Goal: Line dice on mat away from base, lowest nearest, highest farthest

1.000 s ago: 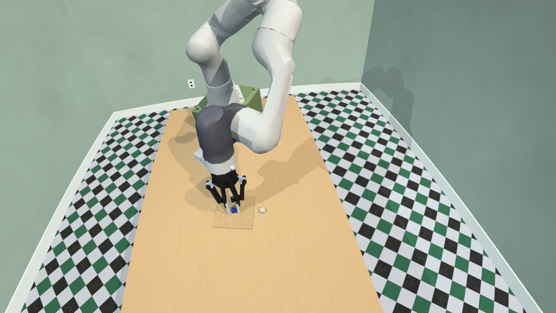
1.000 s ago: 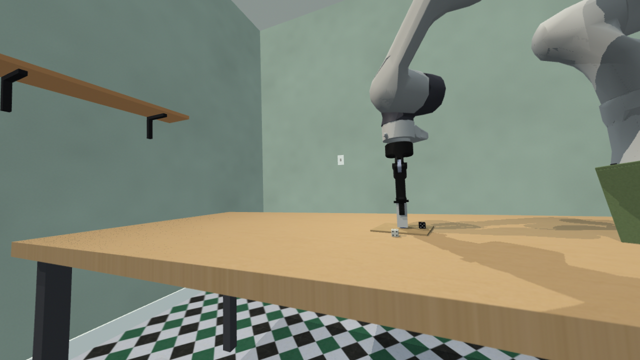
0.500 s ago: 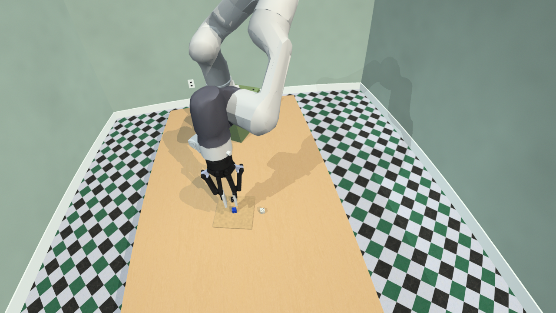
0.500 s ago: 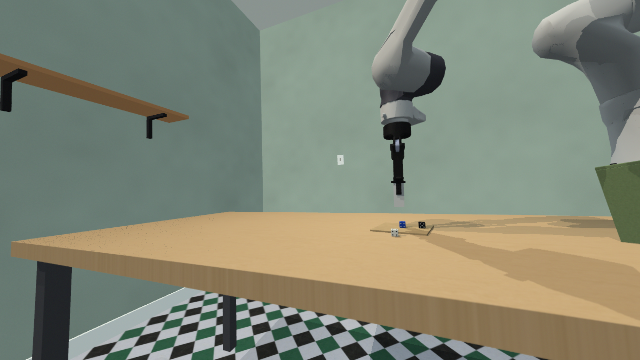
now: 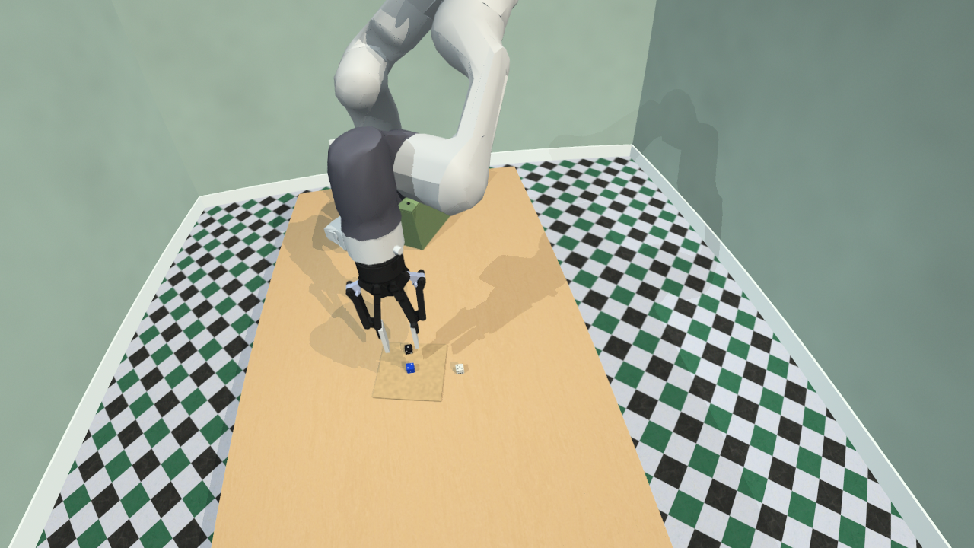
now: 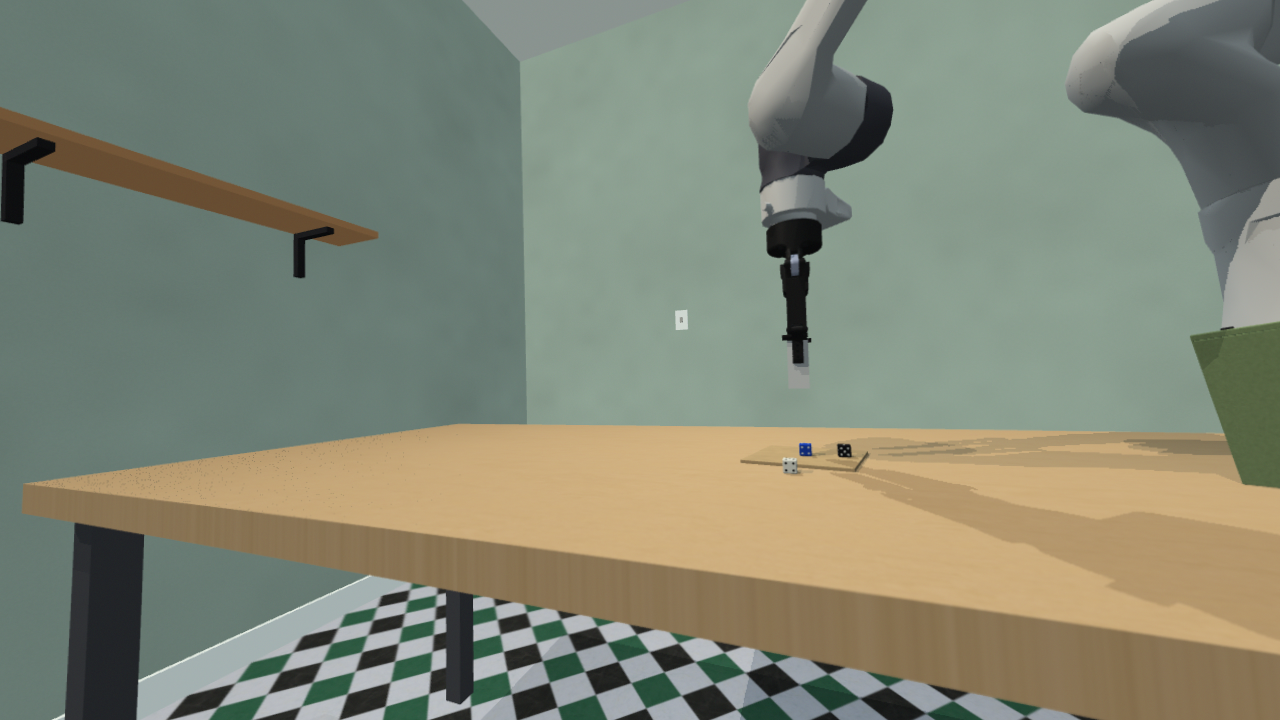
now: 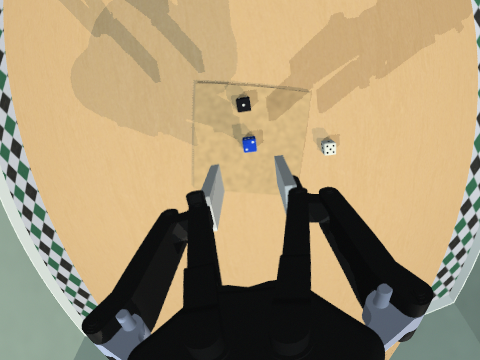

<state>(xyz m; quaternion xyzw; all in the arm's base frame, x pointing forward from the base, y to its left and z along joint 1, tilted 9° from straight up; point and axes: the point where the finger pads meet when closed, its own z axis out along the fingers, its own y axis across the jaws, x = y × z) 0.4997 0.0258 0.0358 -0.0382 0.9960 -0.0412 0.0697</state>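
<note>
Right now the white die is 10 mm ahead of my hand, 100 mm to the left of it and 120 mm below it. From my hand the other things lie so: black die: 50 mm behind, 120 mm below; then blue die: 120 mm below; then tan mat: 130 mm below.
</note>
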